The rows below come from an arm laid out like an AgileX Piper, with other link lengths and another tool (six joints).
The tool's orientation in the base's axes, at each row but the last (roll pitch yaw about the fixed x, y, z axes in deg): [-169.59 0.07 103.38]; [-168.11 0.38 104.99]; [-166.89 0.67 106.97]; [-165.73 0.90 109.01]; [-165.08 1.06 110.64]
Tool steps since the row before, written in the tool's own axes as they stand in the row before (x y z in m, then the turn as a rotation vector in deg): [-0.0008 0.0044 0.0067 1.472 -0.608 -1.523]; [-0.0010 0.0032 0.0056 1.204 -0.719 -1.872]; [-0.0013 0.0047 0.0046 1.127 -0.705 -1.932]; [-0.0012 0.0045 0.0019 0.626 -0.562 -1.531]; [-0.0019 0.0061 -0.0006 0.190 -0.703 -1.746]
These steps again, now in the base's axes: [0.0032 -0.0001 -0.0074 -0.655 1.359 1.606]; [0.0022 -0.0005 -0.0061 -0.622 1.093 1.972]; [0.0038 -0.0003 -0.0055 -0.573 1.028 2.028]; [0.0041 0.0001 -0.0029 -0.370 0.561 1.612]; [0.0063 0.0003 -0.0010 -0.294 0.129 1.864]
